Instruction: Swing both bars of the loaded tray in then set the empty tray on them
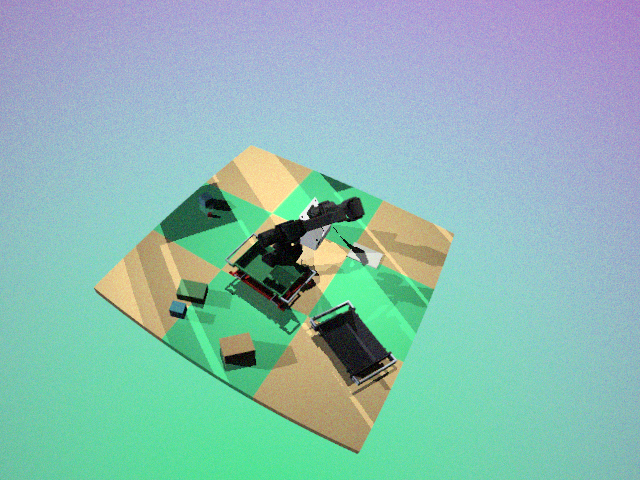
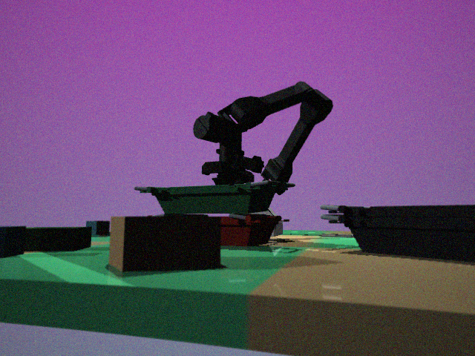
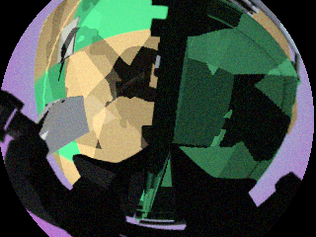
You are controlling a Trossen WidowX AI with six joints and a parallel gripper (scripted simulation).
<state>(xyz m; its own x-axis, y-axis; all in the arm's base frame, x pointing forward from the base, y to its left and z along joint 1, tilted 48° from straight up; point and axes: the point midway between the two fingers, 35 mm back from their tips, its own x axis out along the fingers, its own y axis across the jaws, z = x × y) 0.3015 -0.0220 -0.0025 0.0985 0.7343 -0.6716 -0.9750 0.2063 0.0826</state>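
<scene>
My gripper tip is now 7 cm short of the green tray, 1 cm to the left of it and 3 cm below it. The rest, counted from my gripper tip: brown box: 42 cm ahead, 2 cm to the left, 5 cm below; then flat green block: 27 cm ahead, 27 cm to the right, 6 cm below; then white flat plate: 30 cm behind, 30 cm to the left, 8 cm below.
</scene>
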